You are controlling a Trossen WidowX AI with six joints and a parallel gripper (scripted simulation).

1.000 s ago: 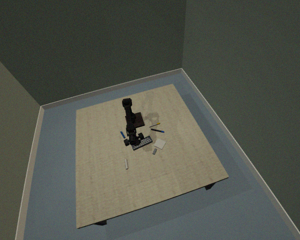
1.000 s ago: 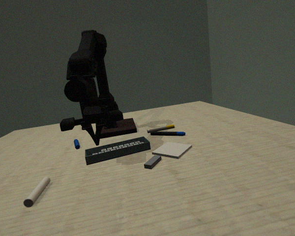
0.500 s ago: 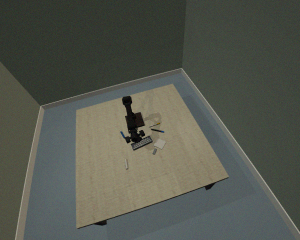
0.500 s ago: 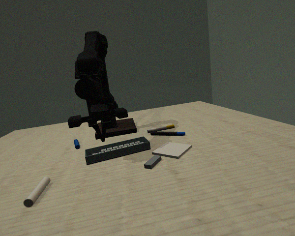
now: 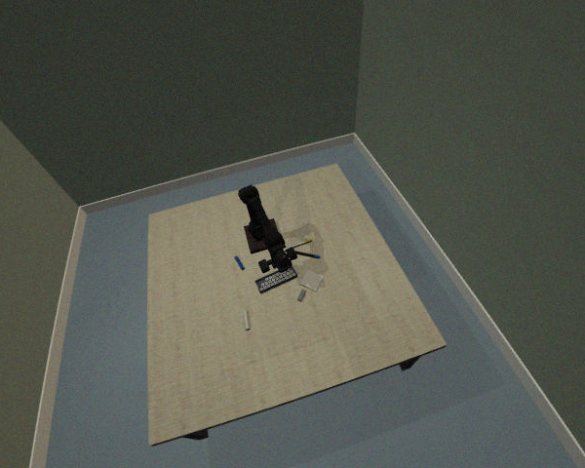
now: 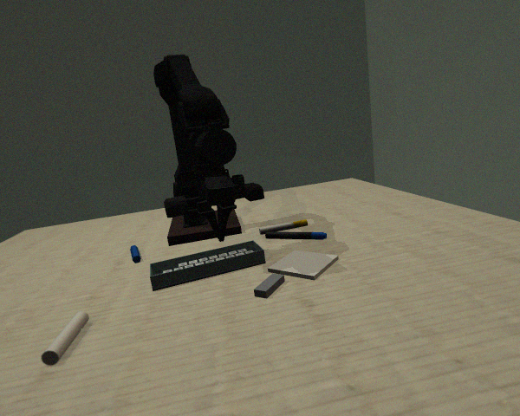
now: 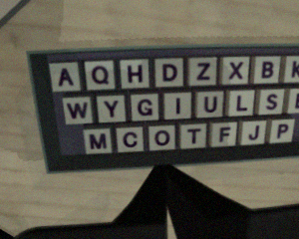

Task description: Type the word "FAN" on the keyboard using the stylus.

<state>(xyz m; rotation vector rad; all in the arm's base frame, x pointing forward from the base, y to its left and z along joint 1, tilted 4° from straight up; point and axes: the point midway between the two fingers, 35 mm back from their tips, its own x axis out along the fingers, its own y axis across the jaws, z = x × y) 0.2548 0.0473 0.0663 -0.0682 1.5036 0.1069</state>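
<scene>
Right now the blue stylus is 20 cm to the right of my gripper tip, 17 cm behind it and 3 cm below it. The rest, counted from my gripper tip: grey block (16 cm ahead, 6 cm to the left, 4 cm below); then white pad (13 cm to the left, 10 cm ahead, 4 cm below); then blue-capped marker (19 cm to the left, 3 cm below, 3 cm behind).
</scene>
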